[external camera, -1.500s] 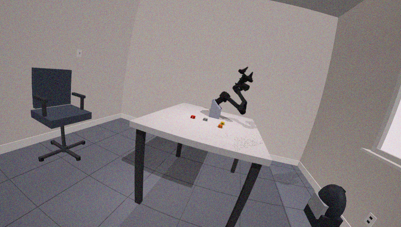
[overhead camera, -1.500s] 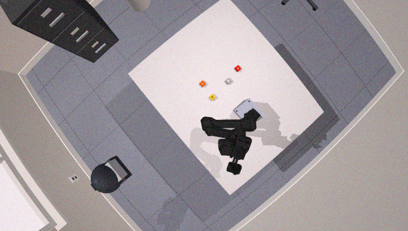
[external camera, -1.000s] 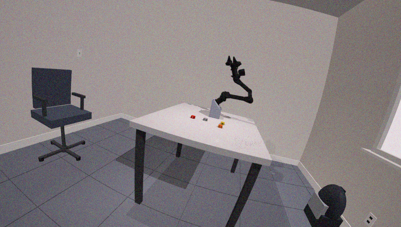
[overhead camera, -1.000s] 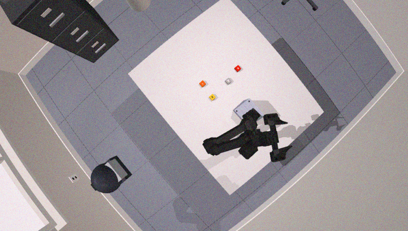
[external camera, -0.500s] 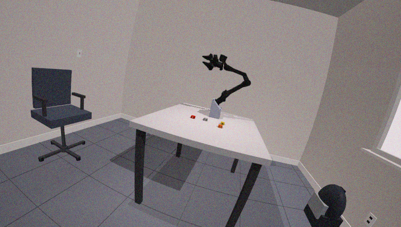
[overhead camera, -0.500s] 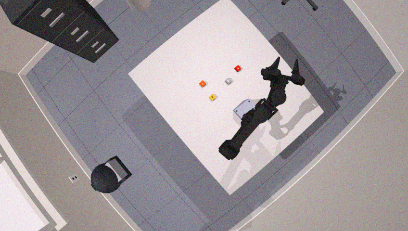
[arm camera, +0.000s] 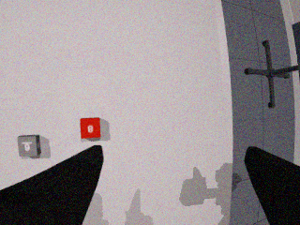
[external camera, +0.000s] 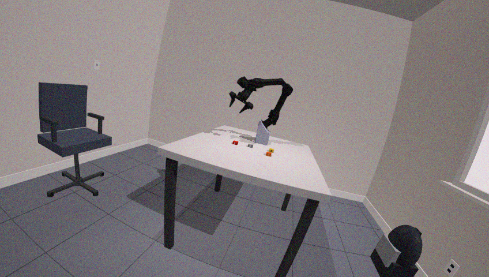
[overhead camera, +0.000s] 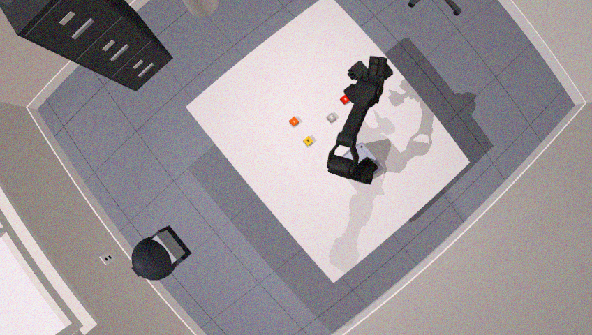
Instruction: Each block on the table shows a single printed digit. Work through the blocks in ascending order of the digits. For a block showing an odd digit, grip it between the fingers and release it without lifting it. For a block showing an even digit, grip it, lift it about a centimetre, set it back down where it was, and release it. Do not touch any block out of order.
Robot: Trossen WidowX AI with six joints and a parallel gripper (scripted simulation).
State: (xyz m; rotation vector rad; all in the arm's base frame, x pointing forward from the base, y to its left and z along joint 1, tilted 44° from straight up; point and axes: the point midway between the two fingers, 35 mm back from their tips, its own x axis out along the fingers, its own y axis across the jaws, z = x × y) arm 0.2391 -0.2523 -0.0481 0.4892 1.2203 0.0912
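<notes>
Right now my gripper tip is 290 mm to the right of the orange block, 220 mm above it and 110 mm short of it. From my gripper tip the other things lie so: grey block 220 mm below, 160 mm to the left, 10 mm behind; red block 220 mm below, 50 mm to the left, 10 mm ahead; yellow block 310 mm to the left, 220 mm below.
</notes>
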